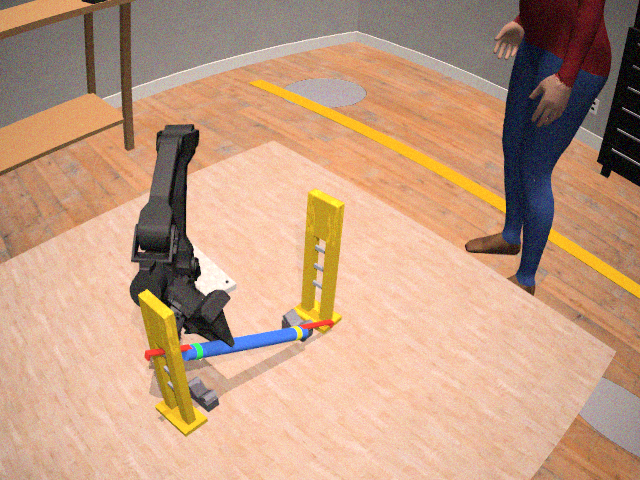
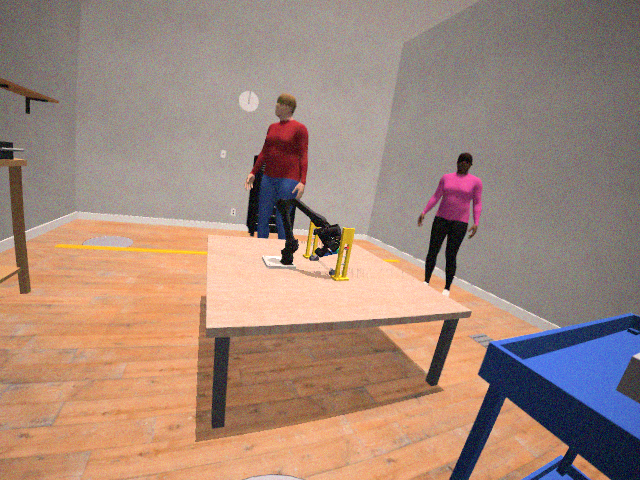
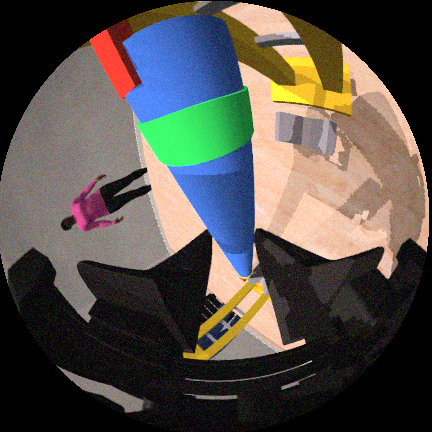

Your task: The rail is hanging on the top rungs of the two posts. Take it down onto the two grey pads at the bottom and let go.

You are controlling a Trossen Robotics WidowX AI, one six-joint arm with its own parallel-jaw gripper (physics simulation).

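Frame: origin at the arm's base, x up, y back, z right, level; centimetres.
Seen in the pictures: gripper, fingertip midpoint: [image 1: 229, 346] [image 2: 333, 252] [image 3: 233, 234]; arm's base, link origin: [image 2: 286, 263].
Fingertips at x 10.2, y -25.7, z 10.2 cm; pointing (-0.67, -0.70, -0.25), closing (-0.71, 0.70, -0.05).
Note:
Offsets run from my fingertips to a thing's middle. "spot": to the spot under its first point. Level surfaces: height alone.
The blue rail @[dx -1.8, dy -0.6, dz -4.2 cm] [image 1: 261, 341] [image 3: 215, 200], with red ends and green and yellow bands, slants between two yellow posts @[spot: dx +17.1, dy +0.3, dz +14.3 cm] [image 1: 157, 316] @[spot: dx +14.1, dy -0.1, dz -25.7 cm] [image 1: 324, 219]. Its green-band end passes through the near post above two visible rungs. Its yellow-band end is lower, beside the far post's base and below three visible rungs. My gripper [image 1: 231, 342] [image 3: 233, 234] is shut on the rail's blue middle, one finger on each side. One grey pad @[dx -9.8, dy +1.6, dz +7.1 cm] [image 1: 203, 395] [image 3: 317, 136] lies by the near post; the other pad @[dx -9.8, dy +0.9, dz -20.5 cm] [image 1: 292, 319] [image 3: 257, 276] is partly behind the rail. Whether the rail touches it I cannot tell.
The arm's white base plate [image 1: 214, 276] [image 2: 269, 262] sits on the wooden table @[dx -12.0 cm] [image 1: 439, 372] [image 2: 289, 304]. A person in red [image 1: 535, 139] [image 2: 283, 149] stands beyond the table, and one in pink [image 2: 457, 196] [image 3: 90, 207] farther right. A blue cart [image 2: 563, 387] stands at front right.

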